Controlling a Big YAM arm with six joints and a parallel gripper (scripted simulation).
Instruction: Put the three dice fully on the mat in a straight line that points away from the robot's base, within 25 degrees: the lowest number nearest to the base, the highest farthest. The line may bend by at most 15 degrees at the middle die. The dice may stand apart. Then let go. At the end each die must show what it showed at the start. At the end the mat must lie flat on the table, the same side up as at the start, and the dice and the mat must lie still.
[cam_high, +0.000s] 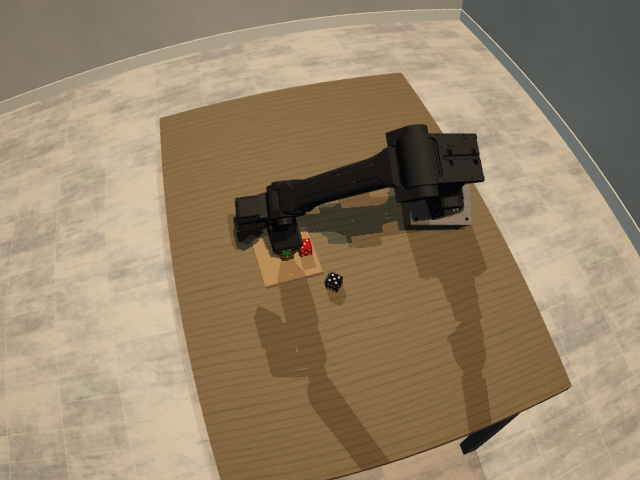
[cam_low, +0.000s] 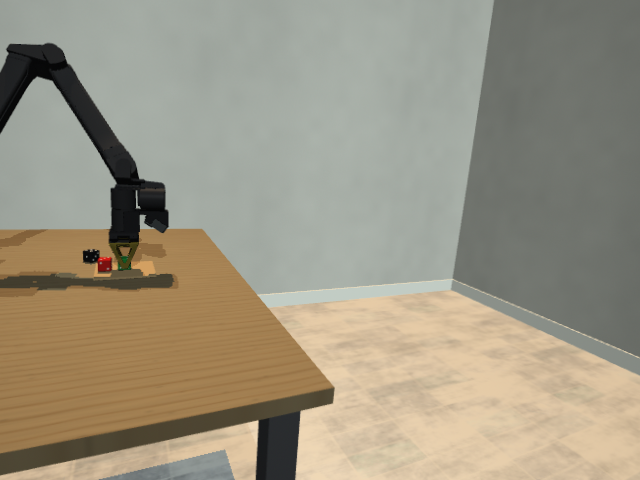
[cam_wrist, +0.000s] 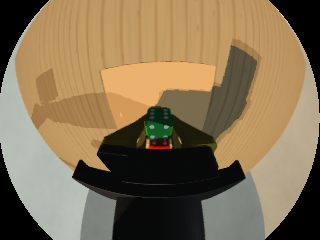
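My gripper is now right at the green die. The rest, counted from my hand: black die: 90 mm behind, 100 mm to the left; tan mat: 20 mm below; red die: 50 mm behind.
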